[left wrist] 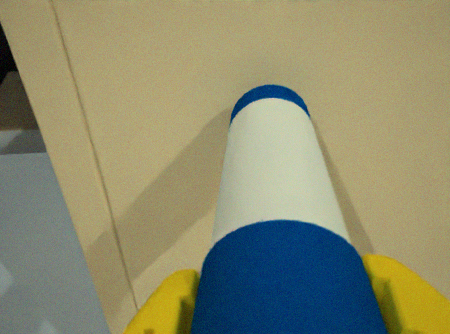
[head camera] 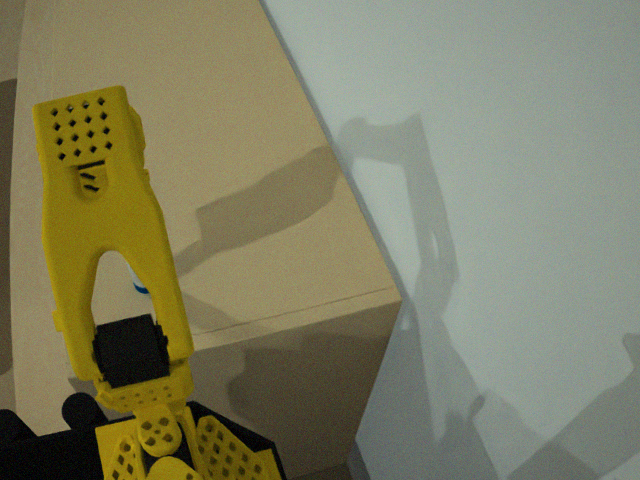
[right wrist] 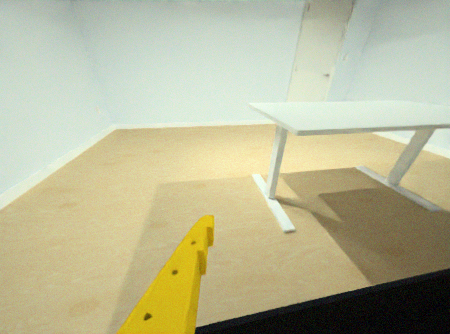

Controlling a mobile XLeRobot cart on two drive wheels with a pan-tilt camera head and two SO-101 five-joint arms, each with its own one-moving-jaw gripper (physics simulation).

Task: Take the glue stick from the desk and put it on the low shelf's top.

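Pixels of known places: left hand at its tool point: (left wrist: 198, 294); right hand at its tool point: (right wrist: 213, 226); left arm's base at its link origin: (head camera: 177, 468).
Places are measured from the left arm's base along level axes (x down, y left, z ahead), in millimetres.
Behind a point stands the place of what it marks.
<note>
The glue stick (head camera: 138, 283) @(x 134, y 247, z -7 mm) (left wrist: 280, 165) @(x 100, y 256, z -13 mm), white with blue ends, is held by my left gripper (left wrist: 282, 265). In the left wrist view the yellow jaws press on both sides of its near blue end, and its far blue end points down at the low shelf's tan top (head camera: 232, 124) @(x 165, y 490, z 153 mm) (left wrist: 380, 65) @(x 165, y 302, z -14 mm). Its shadow reaches close to that far end; whether it touches the surface I cannot tell. In the head view most of the stick is hidden by the yellow arm. My right gripper (right wrist: 207, 222) shows one notched jaw and is fully open, away from the stick.
The shelf's front edge (head camera: 299, 317) @(x 165, y 179, z 149 mm) runs below the left arm in the head view. A pale wall (head camera: 516, 155) @(x -110, y 107, z 275 mm) stands beside the shelf. In the right wrist view a white desk (right wrist: 350, 115) @(x 55, y 632, z -1030 mm) stands on the wooden floor (right wrist: 100, 200) @(x 775, y -1104, z -1389 mm), with a door (right wrist: 317, 55) @(x -464, y 2052, z -3446 mm) behind it.
</note>
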